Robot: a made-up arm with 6 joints. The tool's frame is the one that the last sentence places. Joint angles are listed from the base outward.
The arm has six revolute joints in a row. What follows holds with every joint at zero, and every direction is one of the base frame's.
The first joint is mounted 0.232 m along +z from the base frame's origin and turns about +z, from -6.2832 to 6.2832 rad.
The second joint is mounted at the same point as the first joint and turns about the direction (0, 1, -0.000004), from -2.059 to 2.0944 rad.
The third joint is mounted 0.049 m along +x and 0.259 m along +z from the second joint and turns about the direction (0, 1, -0.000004), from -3.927 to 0.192 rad.
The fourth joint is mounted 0.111 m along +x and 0.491 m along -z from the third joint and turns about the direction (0, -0.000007, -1), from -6.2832 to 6.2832 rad.
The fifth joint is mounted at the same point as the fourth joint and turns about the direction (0, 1, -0.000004), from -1.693 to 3.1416 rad.
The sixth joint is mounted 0.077 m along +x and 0.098 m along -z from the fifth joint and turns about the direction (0, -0.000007, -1), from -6.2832 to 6.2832 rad.
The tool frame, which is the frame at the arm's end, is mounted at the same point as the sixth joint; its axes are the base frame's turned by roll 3.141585, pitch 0 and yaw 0 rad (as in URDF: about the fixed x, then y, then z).
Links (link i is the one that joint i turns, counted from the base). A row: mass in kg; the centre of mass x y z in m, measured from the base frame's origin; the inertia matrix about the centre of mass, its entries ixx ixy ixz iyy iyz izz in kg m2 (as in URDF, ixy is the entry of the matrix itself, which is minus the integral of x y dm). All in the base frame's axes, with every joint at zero. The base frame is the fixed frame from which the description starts. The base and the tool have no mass.
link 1: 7.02; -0.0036 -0.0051 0.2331; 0.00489 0 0 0.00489 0 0.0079
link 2: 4.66; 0.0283 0.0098 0.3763; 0.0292 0 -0.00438 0.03 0 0.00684
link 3: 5.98; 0.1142 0.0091 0.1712; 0.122 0 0.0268 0.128 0 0.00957
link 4: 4.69; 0.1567 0.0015 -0.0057; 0.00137 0 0 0.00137 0 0.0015
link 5: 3.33; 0.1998 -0.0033 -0.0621; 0.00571 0 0.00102 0.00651 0 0.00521
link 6: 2.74; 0.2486 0.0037 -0.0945; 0.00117 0 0 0.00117 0 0.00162
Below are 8 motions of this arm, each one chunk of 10 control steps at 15 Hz.
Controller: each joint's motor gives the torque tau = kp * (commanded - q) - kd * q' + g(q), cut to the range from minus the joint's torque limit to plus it. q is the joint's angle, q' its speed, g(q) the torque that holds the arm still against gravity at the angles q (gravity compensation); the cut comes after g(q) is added. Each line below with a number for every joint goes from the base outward.
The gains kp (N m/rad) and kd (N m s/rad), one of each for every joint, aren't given. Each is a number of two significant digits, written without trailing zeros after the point. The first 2 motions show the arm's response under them.
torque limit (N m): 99 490 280 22 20 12
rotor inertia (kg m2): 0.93 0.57 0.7 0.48 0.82 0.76
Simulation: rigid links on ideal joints. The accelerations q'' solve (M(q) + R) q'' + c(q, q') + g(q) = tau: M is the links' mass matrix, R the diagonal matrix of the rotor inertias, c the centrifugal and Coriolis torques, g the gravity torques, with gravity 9.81 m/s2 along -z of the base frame. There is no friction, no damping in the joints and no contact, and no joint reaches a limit. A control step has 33 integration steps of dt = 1/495 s. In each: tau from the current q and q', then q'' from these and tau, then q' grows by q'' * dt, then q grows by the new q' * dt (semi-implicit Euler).
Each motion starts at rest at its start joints. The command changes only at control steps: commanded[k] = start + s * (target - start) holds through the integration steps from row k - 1 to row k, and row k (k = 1, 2, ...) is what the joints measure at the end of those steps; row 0 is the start. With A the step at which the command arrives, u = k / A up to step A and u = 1 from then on. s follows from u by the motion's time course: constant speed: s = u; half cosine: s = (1 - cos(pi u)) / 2; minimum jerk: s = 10 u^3 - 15 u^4 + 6 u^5; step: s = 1 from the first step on.
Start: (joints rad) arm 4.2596 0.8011 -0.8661 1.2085 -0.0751 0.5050
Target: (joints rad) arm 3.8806 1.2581 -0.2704 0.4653 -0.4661 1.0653
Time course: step
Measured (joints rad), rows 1 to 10:
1: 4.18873 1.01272 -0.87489 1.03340 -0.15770 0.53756
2: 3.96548 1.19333 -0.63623 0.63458 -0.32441 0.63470
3: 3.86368 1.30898 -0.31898 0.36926 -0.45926 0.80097
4: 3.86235 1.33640 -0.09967 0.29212 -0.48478 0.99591
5: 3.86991 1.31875 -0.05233 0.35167 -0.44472 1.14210
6: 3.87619 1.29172 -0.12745 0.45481 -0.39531 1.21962
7: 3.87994 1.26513 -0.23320 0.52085 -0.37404 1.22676
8: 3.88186 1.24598 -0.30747 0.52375 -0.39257 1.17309
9: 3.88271 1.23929 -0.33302 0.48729 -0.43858 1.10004
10: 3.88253 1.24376 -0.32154 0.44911 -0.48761 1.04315
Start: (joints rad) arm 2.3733 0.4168 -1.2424 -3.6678 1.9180 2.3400
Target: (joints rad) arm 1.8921 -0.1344 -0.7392 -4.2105 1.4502 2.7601
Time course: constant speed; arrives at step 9
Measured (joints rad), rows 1 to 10:
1: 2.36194 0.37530 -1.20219 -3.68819 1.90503 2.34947
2: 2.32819 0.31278 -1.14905 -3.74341 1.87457 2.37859
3: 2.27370 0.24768 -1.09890 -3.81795 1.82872 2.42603
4: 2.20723 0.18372 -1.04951 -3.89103 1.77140 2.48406
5: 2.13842 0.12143 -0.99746 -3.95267 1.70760 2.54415
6: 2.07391 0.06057 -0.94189 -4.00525 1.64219 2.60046
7: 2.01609 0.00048 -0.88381 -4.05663 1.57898 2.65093
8: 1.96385 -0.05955 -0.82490 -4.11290 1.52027 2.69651
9: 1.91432 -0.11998 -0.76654 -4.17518 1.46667 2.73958
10: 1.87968 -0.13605 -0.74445 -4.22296 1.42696 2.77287
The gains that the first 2 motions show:
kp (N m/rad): 640 1500 690 77 72 86
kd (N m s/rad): 46 73 43 4.8 5.3 6
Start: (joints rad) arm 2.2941 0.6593 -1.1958 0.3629 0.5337 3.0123
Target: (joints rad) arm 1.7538 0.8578 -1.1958 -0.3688 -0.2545 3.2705
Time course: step
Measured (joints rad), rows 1 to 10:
1: 2.25514 0.76604 -1.26127 0.25796 0.48060 3.04963
2: 2.13322 0.84184 -1.24551 -0.03814 0.32659 3.14778
3: 1.92624 0.87342 -1.19927 -0.35676 0.08957 3.25255
4: 1.73791 0.87887 -1.17716 -0.51992 -0.15609 3.32046
5: 1.64286 0.86985 -1.17781 -0.51232 -0.33232 3.34063
6: 1.63862 0.85872 -1.19109 -0.41575 -0.41715 3.32503
7: 1.68243 0.85044 -1.20673 -0.32565 -0.42389 3.29451
8: 1.73219 0.84646 -1.21654 -0.29354 -0.38151 3.26716
9: 1.76651 0.84718 -1.21715 -0.31550 -0.32077 3.25234
10: 1.78037 0.85158 -1.21002 -0.35845 -0.26518 3.25067

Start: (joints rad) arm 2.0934 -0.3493 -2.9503 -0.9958 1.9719 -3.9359
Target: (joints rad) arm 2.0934 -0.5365 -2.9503 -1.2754 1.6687 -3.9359
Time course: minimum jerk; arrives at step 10
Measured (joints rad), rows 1 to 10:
1: 2.09343 -0.35001 -2.94966 -0.99625 1.97150 -3.93590
2: 2.09363 -0.35464 -2.94613 -0.99983 1.96826 -3.93588
3: 2.09407 -0.36681 -2.93957 -1.01191 1.95706 -3.93583
4: 2.09463 -0.38860 -2.93274 -1.03805 1.93211 -3.93576
5: 2.09507 -0.41955 -2.92942 -1.08064 1.89008 -3.93570
6: 2.09519 -0.45650 -2.93231 -1.13688 1.83241 -3.93570
7: 2.09482 -0.49416 -2.94185 -1.19896 1.76594 -3.93580
8: 2.09389 -0.52644 -2.95597 -1.25615 1.70151 -3.93601
9: 2.09250 -0.54834 -2.97057 -1.29804 1.65073 -3.93627
10: 2.09106 -0.55794 -2.98039 -1.31842 1.62180 -3.93651

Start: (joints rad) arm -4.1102 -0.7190 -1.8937 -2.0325 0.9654 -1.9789
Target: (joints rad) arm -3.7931 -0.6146 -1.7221 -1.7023 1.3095 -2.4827
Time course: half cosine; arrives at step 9
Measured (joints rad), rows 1 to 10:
1: -4.10505 -0.71844 -1.89291 -2.03006 0.96750 -1.98214
2: -4.08687 -0.71554 -1.88875 -2.01843 0.97762 -1.99790
3: -4.05364 -0.70795 -1.87769 -1.99065 1.00266 -2.03660
4: -4.00840 -0.69419 -1.85728 -1.94475 1.04624 -2.10272
5: -3.95655 -0.67452 -1.82753 -1.88479 1.10649 -2.19214
6: -3.90421 -0.65115 -1.79117 -1.81883 1.17611 -2.29332
7: -3.85729 -0.62774 -1.75321 -1.75613 1.24446 -2.39088
8: -3.82092 -0.60847 -1.71991 -1.70513 1.30063 -2.46968
9: -3.79945 -0.59686 -1.69738 -1.67273 1.33604 -2.51803
10: -3.79176 -0.59425 -1.68924 -1.66180 1.34820 -2.53269

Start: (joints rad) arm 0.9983 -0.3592 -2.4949 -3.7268 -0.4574 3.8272
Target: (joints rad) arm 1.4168 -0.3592 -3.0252 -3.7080 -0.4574 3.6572
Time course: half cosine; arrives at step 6
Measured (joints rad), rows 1 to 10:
1: 1.01383 -0.35290 -2.51004 -3.72621 -0.45843 3.82480
2: 1.06604 -0.33727 -2.56204 -3.72188 -0.46162 3.81338
3: 1.15285 -0.32246 -2.65536 -3.70991 -0.46559 3.78662
4: 1.25227 -0.32072 -2.77846 -3.69189 -0.46668 3.74462
5: 1.33754 -0.33820 -2.90704 -3.67789 -0.46177 3.69581
6: 1.39032 -0.37143 -3.01003 -3.68092 -0.45096 3.65419
7: 1.41284 -0.40253 -3.07336 -3.70295 -0.43762 3.63110
8: 1.41836 -0.41456 -3.10027 -3.73037 -0.42638 3.62789
9: 1.41763 -0.40685 -3.09582 -3.74686 -0.42113 3.63757
10: 1.41623 -0.38686 -3.07054 -3.74510 -0.42354 3.65099

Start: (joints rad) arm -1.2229 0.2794 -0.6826 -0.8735 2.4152 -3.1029
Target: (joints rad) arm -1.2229 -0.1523 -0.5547 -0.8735 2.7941 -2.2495
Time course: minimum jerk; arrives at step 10
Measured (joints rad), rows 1 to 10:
1: -1.22291 0.27693 -0.68131 -0.87342 2.41543 -3.10136
2: -1.22296 0.26145 -0.67394 -0.87280 2.41794 -3.08943
3: -1.22316 0.22388 -0.65898 -0.87117 2.42890 -3.04996
4: -1.22342 0.16322 -0.63967 -0.86913 2.45665 -2.96727
5: -1.22356 0.08627 -0.62042 -0.86838 2.50699 -2.83701
6: -1.22347 0.00479 -0.60398 -0.87030 2.57939 -2.66763
7: -1.22322 -0.06797 -0.59106 -0.87453 2.66567 -2.48478
8: -1.22292 -0.12102 -0.58139 -0.87906 2.75170 -2.32216
9: -1.22260 -0.14915 -0.57445 -0.88168 2.82141 -2.20896
10: -1.22225 -0.15625 -0.56884 -0.88135 2.86234 -2.15897

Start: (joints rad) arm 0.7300 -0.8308 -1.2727 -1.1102 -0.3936 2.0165
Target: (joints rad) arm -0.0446 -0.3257 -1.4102 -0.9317 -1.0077 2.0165
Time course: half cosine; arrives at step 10
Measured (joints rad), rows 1 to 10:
1: 0.72149 -0.82386 -1.27815 -1.10908 -0.39784 2.01641
2: 0.68865 -0.79915 -1.29403 -1.10284 -0.41618 2.01612
3: 0.62446 -0.75268 -1.31612 -1.08736 -0.45746 2.01565
4: 0.53333 -0.68640 -1.33761 -1.06303 -0.52463 2.01518
5: 0.42441 -0.60600 -1.35413 -1.03438 -0.61370 2.01492
6: 0.30744 -0.52003 -1.36442 -1.00663 -0.71503 2.01506
7: 0.19172 -0.43852 -1.36948 -0.98282 -0.81652 2.01569
8: 0.08656 -0.37113 -1.37135 -0.96330 -0.90697 2.01668
9: 0.00187 -0.32556 -1.37201 -0.94720 -0.97790 2.01777
10: -0.05219 -0.30634 -1.37251 -0.93442 -1.02344 2.01864

